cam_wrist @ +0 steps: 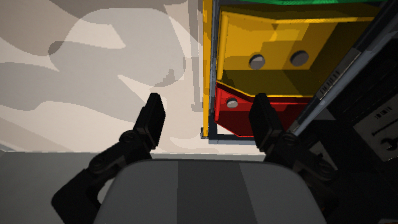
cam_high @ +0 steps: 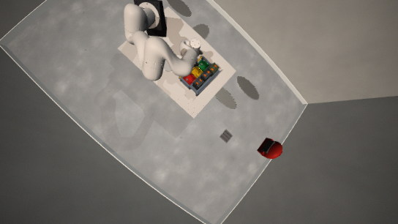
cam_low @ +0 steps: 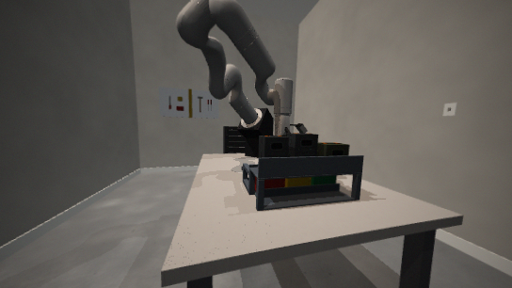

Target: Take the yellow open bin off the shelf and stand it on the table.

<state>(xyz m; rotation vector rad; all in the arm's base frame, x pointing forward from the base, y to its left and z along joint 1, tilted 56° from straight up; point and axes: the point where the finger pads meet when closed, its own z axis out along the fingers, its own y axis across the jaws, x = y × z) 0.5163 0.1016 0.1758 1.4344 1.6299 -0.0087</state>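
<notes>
My gripper is now 10 cm above the thin yellow strip. From my hand the other things lie so: red bin (9 cm ahead, 13 cm to the right, 12 cm below); then green bin (12 cm ahead, 10 cm to the left, 12 cm below); then yellow bin (10 cm ahead, 2 cm to the right, 12 cm below).
</notes>
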